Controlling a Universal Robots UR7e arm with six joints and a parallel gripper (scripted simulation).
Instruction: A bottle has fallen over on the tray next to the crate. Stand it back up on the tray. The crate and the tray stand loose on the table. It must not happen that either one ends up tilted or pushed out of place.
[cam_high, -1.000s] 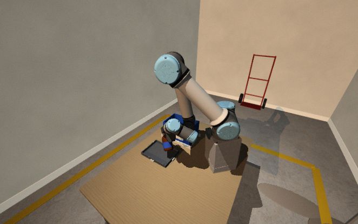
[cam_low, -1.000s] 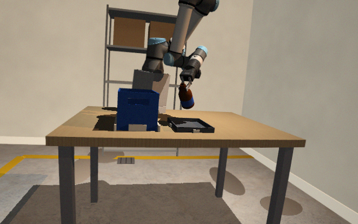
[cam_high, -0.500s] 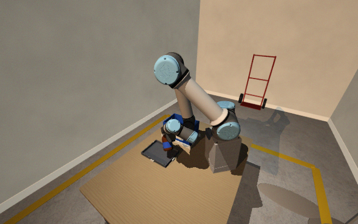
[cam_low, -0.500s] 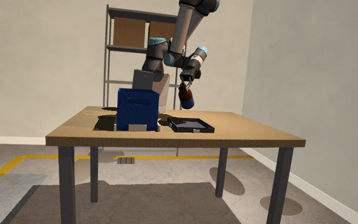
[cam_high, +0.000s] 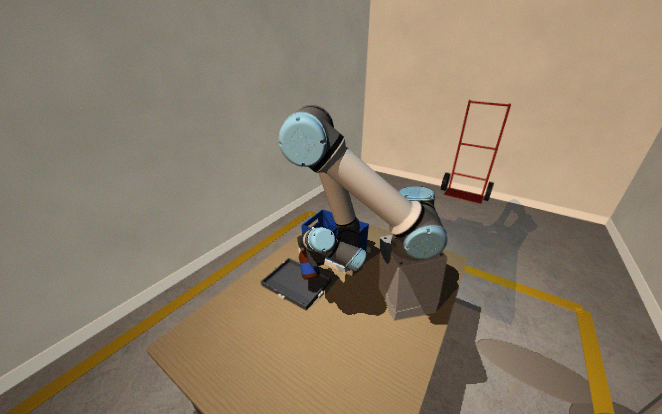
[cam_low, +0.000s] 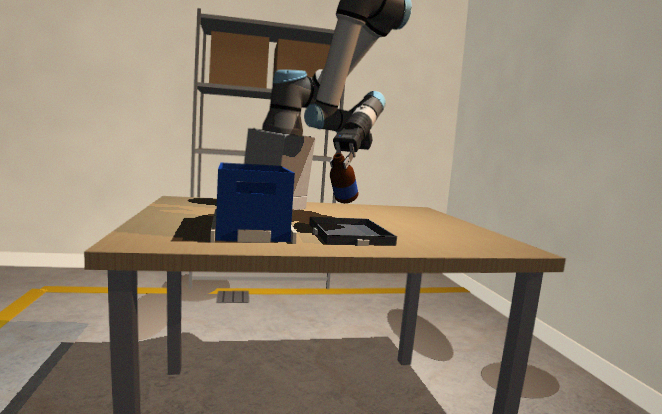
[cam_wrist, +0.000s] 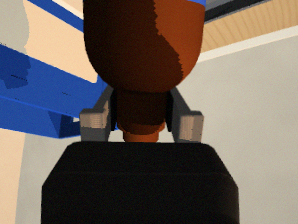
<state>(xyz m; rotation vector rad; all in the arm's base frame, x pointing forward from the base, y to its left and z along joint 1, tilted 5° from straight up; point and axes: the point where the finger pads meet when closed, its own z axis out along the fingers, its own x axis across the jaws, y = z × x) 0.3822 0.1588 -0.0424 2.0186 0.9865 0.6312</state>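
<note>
The brown bottle lies 20 mm behind my hand, 10 mm to the left of it and 40 mm below it. The rest, counted from my hand: tray: 40 mm ahead, 40 mm to the left, 190 mm below; blue crate: 30 mm ahead, 240 mm to the right, 120 mm below.
</note>
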